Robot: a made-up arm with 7 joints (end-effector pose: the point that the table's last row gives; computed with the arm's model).
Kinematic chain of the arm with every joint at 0, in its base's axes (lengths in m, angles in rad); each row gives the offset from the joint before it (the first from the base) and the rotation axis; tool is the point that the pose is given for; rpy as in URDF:
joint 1: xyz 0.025 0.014 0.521 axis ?
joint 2: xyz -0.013 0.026 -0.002 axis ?
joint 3: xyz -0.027 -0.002 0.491 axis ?
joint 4: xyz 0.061 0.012 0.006 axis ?
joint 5: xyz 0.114 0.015 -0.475 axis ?
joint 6: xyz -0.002 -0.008 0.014 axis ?
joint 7: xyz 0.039 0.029 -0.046 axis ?
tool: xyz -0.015 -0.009 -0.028 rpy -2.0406 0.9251 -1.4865
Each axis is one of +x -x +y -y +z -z.
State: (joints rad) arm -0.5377 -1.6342 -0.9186 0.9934 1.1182 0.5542 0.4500
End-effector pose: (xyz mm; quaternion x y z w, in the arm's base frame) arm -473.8 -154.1 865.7 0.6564 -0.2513 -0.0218 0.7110
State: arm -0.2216 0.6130 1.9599 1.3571 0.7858 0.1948 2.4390
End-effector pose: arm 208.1 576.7 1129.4 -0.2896 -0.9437 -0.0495 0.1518
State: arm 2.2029 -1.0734 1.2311 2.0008 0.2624 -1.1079 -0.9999
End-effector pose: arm 129.6 -809.9 1016.6 0.8604 -0.1478 0.3056 0.3800
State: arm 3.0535 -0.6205 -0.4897 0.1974 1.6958 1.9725 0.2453
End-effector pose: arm -136.1 48.1 744.2 0.5627 -0.5208 -0.3559 0.5343
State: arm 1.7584 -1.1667 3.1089 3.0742 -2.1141 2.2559 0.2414
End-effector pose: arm 121.2 -848.7 907.9 -0.0550 -0.5342 0.6008 0.5922
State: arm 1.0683 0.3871 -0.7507 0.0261 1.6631 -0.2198 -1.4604
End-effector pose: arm 166.3 5.0 464.3 -0.5971 0.6648 -0.1470 0.4242
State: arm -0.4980 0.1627 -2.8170 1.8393 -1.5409 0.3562 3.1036
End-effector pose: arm -457.6 43.1 1322.2 0.0398 0.5312 0.7967 0.2854
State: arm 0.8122 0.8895 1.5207 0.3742 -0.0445 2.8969 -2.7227
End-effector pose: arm -133.9 238.9 652.5 -0.4431 -0.2724 -0.4319 0.7368
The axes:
joint 1: +z
joint 2: +y
joint 3: +z
joint 4: -y
joint 5: -z
joint 6: +y
joint 7: -z

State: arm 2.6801 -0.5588 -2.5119 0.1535 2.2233 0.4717 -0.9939
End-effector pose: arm 261.5 64.4 381.7 0.1957 0.8909 -0.0830 0.4014
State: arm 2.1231 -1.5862 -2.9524 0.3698 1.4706 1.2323 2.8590
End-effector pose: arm 167.9 34.1 127.7 0.0959 0.1727 0.1930 0.9611
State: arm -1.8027 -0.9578 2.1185 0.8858 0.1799 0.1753 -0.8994
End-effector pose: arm 601.8 313.3 387.2 -0.9108 0.2508 0.0665 0.3211
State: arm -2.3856 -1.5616 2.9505 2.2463 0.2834 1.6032 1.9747
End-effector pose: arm 666.3 592.3 75.4 -0.1171 0.7693 -0.6147 0.1288
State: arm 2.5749 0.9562 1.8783 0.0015 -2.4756 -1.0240 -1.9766
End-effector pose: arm 16.4 -94.6 647.6 0.8730 0.4670 0.0988 0.0999
